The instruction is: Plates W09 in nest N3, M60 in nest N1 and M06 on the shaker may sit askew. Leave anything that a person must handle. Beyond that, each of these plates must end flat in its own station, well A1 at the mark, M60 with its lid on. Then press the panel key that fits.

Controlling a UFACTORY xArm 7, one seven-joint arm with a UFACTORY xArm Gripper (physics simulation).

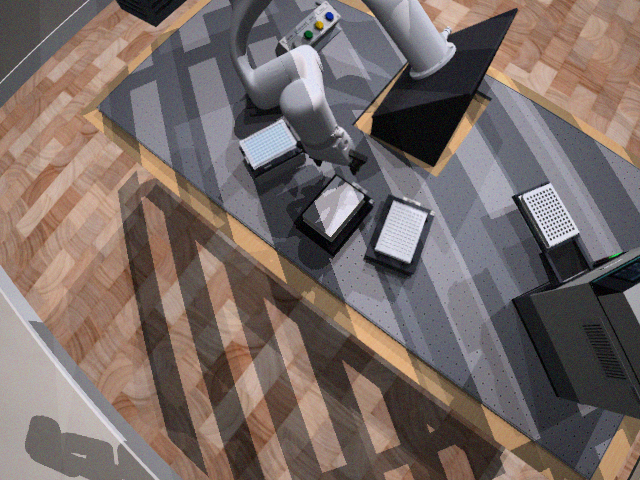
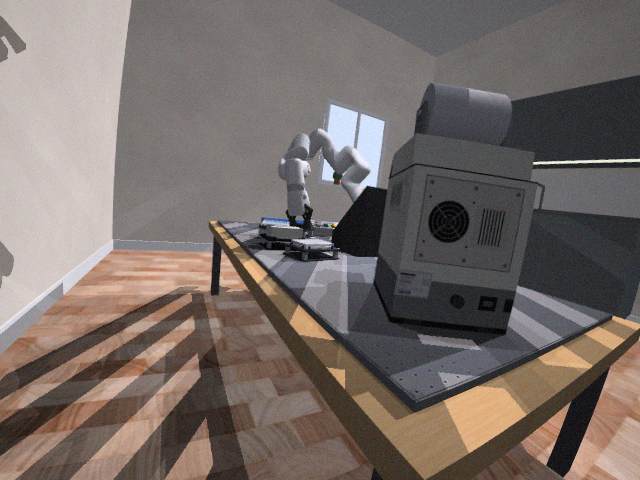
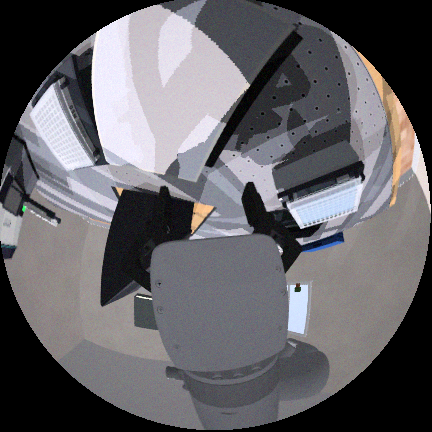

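Observation:
My gripper [image 1: 337,165] [image 2: 300,227] [image 3: 207,191] is open and empty, just above and behind the middle station. There a smooth grey-white, apparently lidded plate [image 1: 336,206] [image 3: 160,100] lies in a black nest [image 1: 333,246]. A white well plate [image 1: 402,231] [image 2: 311,241] [image 3: 62,130] lies in the neighbouring dark nest [image 1: 407,268]. A pale blue well plate [image 1: 269,143] [image 3: 327,202] sits on a dark station on the other side. The station labels, plate names and A1 marks cannot be read, nor can I tell whether each plate is fully flat. The key panel [image 1: 294,40] has green, yellow and blue keys.
Another white plate [image 1: 549,214] lies at the tray of a large dark instrument [image 1: 563,335] [image 2: 403,206]. A black slanted block [image 1: 439,98] [image 2: 361,222] [image 3: 125,240] stands behind the nests, beside the arm. The arm hides the area between the panel and the pale blue plate.

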